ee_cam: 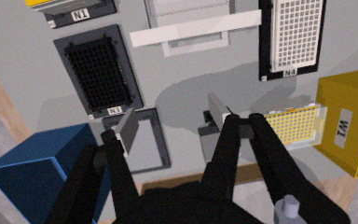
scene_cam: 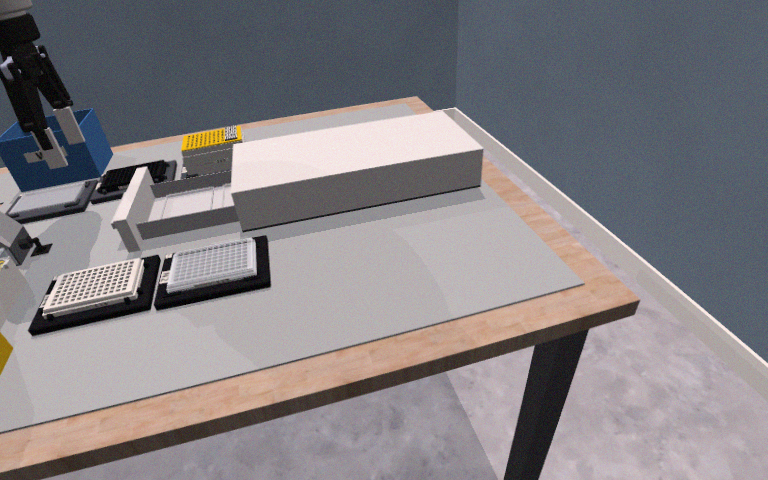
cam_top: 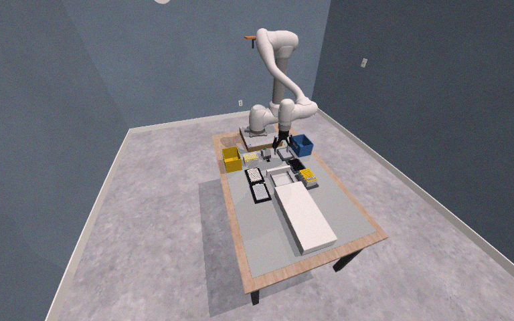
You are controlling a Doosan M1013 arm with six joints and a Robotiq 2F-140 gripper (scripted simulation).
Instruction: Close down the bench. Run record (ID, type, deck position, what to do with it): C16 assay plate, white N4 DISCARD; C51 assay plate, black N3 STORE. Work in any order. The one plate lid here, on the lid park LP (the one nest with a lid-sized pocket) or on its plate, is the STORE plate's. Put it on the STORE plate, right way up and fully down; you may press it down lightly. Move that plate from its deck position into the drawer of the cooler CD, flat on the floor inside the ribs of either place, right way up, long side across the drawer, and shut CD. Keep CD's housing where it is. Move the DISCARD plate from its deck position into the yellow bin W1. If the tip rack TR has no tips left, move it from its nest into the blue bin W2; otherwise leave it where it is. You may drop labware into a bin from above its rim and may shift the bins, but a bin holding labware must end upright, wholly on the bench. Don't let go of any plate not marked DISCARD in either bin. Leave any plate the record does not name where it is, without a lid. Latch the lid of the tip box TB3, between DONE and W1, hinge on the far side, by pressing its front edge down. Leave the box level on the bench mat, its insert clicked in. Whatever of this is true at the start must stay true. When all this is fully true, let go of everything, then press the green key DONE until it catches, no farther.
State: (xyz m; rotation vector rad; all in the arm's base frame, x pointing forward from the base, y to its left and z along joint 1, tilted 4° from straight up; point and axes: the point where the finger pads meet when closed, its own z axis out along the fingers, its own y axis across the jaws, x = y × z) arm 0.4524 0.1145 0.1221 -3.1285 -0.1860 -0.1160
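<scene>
The grey plate lid lies 140 mm below my hand, 140 mm behind it and 90 mm to the left of it. Round my hand: cooler drawer 210 mm ahead, 130 mm below, 30 mm to the right; then black plate 140 mm below, 130 mm to the left, 30 mm ahead; then green DONE key 170 mm behind, 100 mm to the right, 90 mm below.
</scene>
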